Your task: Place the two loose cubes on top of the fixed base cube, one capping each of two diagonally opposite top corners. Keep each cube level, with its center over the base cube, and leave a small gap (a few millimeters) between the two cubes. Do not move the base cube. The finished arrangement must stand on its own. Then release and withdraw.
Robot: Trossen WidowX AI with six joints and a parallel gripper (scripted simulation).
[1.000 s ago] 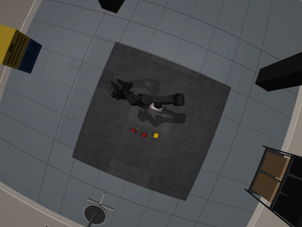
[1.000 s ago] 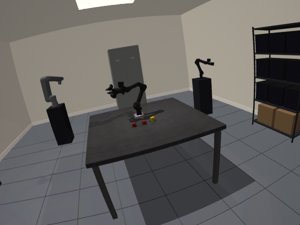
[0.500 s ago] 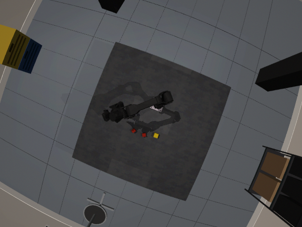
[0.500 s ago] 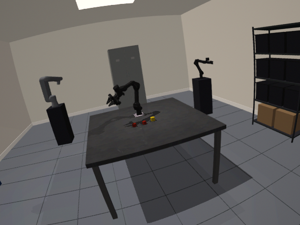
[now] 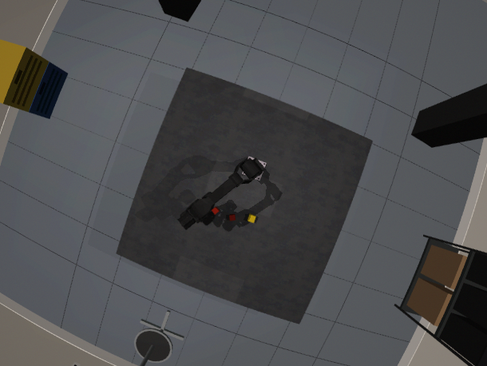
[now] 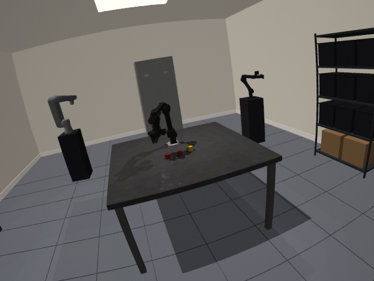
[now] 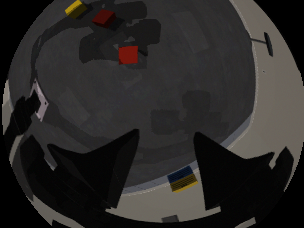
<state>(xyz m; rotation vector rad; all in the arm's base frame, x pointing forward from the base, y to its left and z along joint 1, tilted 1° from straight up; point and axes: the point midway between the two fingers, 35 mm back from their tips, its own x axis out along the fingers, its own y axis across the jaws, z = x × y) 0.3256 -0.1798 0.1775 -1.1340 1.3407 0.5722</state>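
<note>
My gripper tip is now 50 mm past the yellow base cube, 300 mm to the right of it and 130 mm above it.
</note>
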